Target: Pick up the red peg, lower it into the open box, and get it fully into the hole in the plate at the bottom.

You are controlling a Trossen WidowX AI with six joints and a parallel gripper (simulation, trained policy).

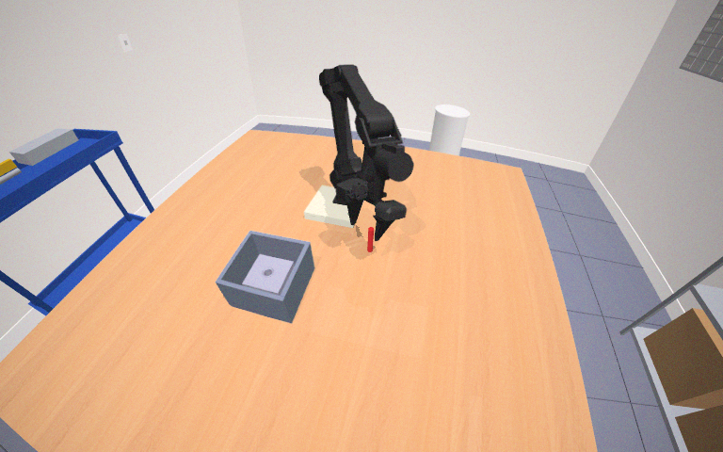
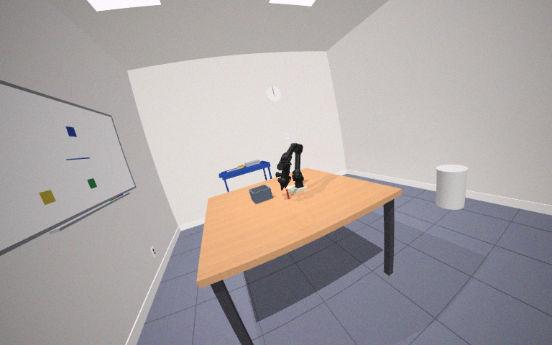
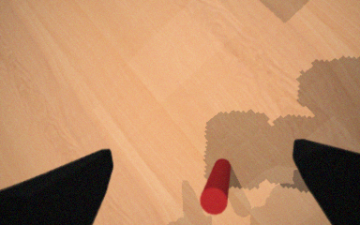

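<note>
My gripper tip is now 20 mm past the red peg, 10 mm to the right of it and 50 mm above it. From my gripper tip the other things lie so: pale plate 150 mm ahead, 190 mm to the right, 40 mm below; grey box 150 mm ahead, 190 mm to the right, 60 mm below.
</note>
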